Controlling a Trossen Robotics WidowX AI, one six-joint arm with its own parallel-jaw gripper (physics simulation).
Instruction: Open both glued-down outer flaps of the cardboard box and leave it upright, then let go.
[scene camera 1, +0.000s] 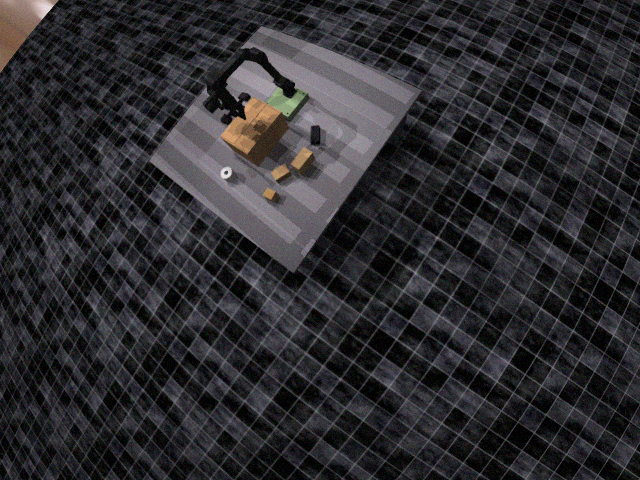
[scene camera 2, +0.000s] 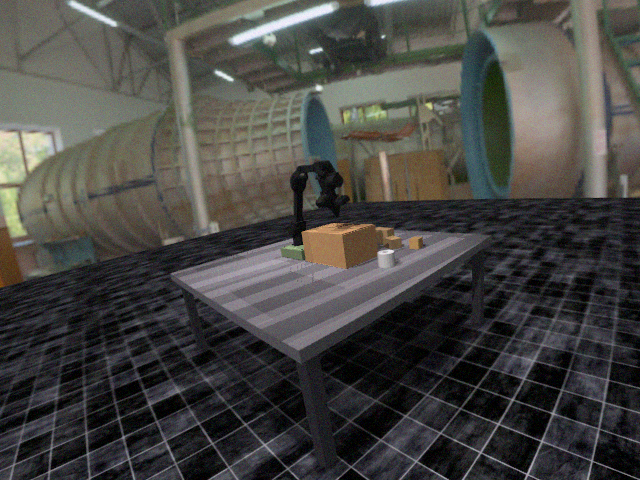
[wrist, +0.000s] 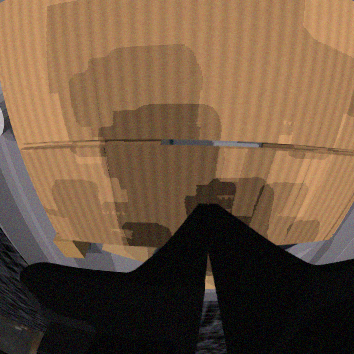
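Note:
The cardboard box stands upright on the table, with its two outer flaps lying flat across the top. In the wrist view the far flap and the near flap meet at a thin seam, with a narrow grey-blue strip showing in its middle. My gripper is shut and empty. In the second scene view its tips are above the box top, apart from it. Shadows of the arm fall on the flaps. The glue does not show.
A green base block is beside the box. A white roll, a black block and cardboard blocks stand on the grey table.

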